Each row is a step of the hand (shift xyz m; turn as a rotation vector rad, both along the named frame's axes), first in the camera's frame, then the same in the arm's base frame.
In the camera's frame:
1: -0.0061 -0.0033 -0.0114 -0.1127 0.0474 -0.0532
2: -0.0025 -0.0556 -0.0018 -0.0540 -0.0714 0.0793
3: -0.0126 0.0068 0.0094 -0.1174 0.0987 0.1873
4: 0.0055 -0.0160 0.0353 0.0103 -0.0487 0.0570
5: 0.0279 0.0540 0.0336 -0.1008 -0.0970 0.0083
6: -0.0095 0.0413 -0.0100 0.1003 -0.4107 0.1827
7: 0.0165 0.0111 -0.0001 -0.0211 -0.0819 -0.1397
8: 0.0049 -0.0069 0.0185 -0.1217 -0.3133 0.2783
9: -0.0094 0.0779 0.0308 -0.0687 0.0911 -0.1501
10: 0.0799 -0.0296 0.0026 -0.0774 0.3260 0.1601
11: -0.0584 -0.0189 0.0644 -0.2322 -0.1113 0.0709
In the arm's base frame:
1: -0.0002 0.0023 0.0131 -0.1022 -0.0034 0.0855
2: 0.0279 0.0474 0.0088 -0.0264 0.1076 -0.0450
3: -0.0162 0.0028 -0.0048 -0.1958 0.0248 -0.1402
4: 0.0037 0.0211 -0.0328 0.0193 0.0526 -0.0509
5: -0.0148 -0.0485 -0.0474 -0.0321 0.1302 0.0407
6: -0.0269 -0.0332 0.0081 0.2510 0.3517 -0.1594
7: 0.0075 -0.0169 -0.0073 0.0627 0.0384 0.1458
8: 0.0028 0.0089 -0.0181 -0.0047 0.3992 -0.1761
9: -0.0569 -0.0523 -0.0337 -0.0647 -0.0882 0.1536
10: 0.0795 -0.0111 -0.0287 -0.2769 -0.1925 -0.1555
11: -0.0539 0.0612 -0.0356 -0.1469 0.2205 0.0333

